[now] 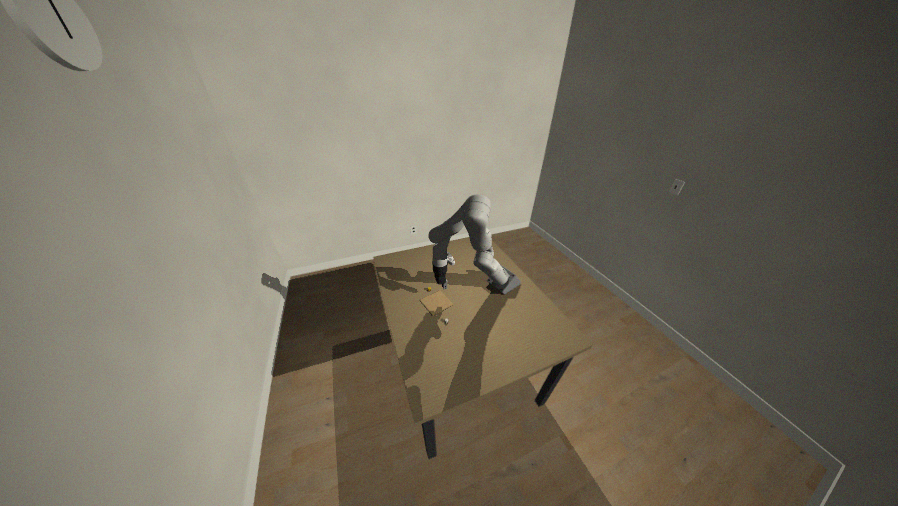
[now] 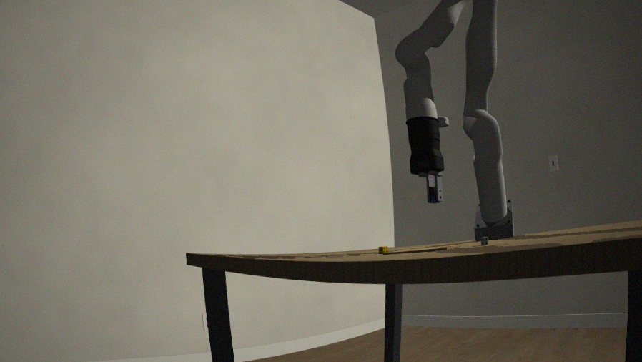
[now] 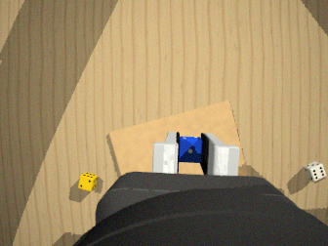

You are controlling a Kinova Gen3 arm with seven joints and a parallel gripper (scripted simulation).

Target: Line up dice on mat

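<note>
The tan mat is 120 mm below my hand and 50 mm ahead of it. Also, from my hand: white die 150 mm to the left, 110 mm below, 50 mm ahead; then blue die 10 mm below; then yellow die 110 mm to the right, 110 mm below, 50 mm ahead.
</note>
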